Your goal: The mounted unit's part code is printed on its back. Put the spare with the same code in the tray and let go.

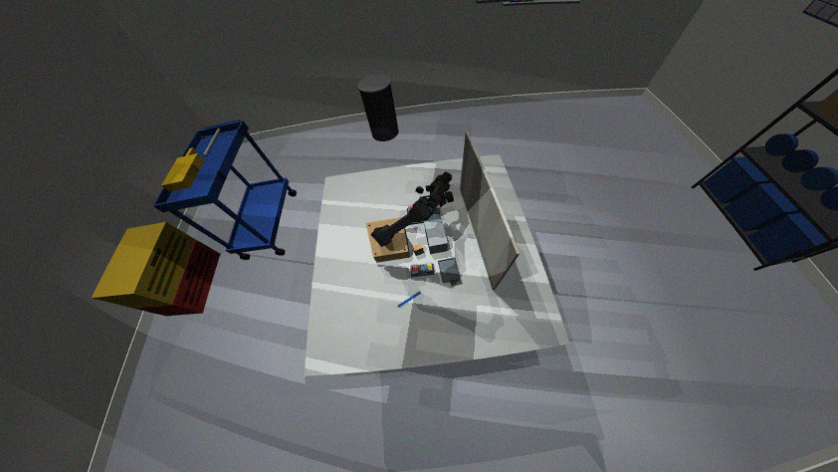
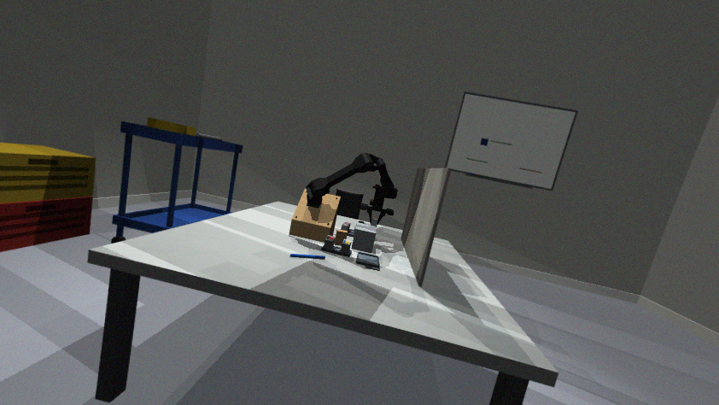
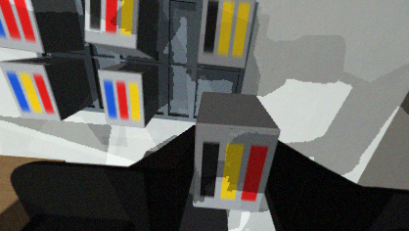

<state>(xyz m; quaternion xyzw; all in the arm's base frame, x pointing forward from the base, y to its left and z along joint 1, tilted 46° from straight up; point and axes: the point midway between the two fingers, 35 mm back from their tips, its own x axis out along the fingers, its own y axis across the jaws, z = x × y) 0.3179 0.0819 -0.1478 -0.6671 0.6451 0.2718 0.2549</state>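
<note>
My gripper tip is now 1 cm short of the flat grey tray, 36 cm to the left of it and 9 cm above it. Round my gripper tip: tall upright panel 21 cm ahead, 16 cm to the right, 13 cm above; grey mounted unit 3 cm behind, 16 cm to the right, 4 cm below; grey spare block 2 cm above.
</note>
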